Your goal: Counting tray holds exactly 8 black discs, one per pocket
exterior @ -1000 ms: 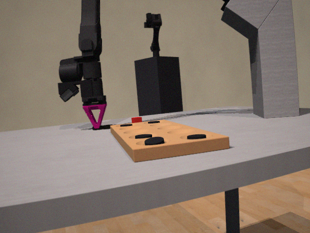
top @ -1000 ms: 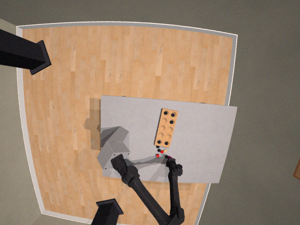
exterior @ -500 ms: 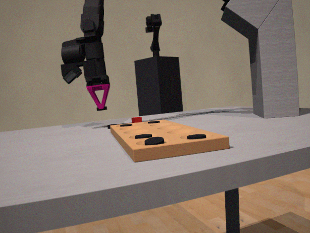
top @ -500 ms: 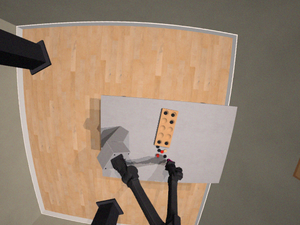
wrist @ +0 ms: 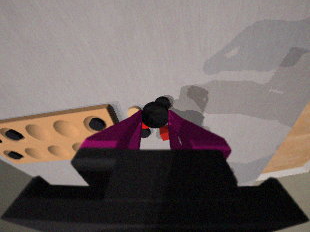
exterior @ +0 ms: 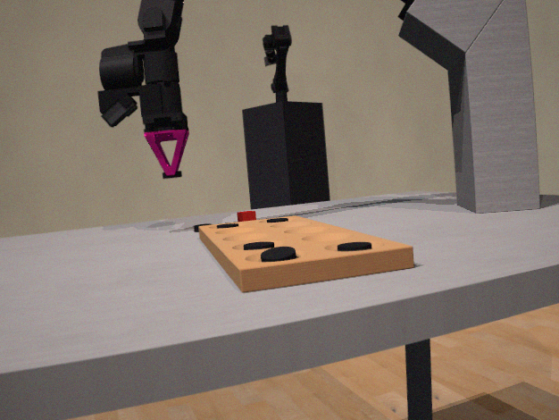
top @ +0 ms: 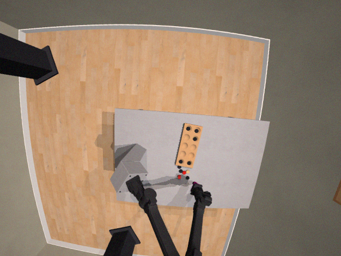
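The wooden counting tray lies 30 cm to the left of my hand, 10 cm below it and 6 cm ahead of it. From my hand the other things lie so: tan disc 10 cm below, 7 cm to the left, 2 cm behind; red disc 10 cm below, 8 cm to the left, 6 cm behind; red cube 11 cm behind, 10 cm below, 5 cm to the left.
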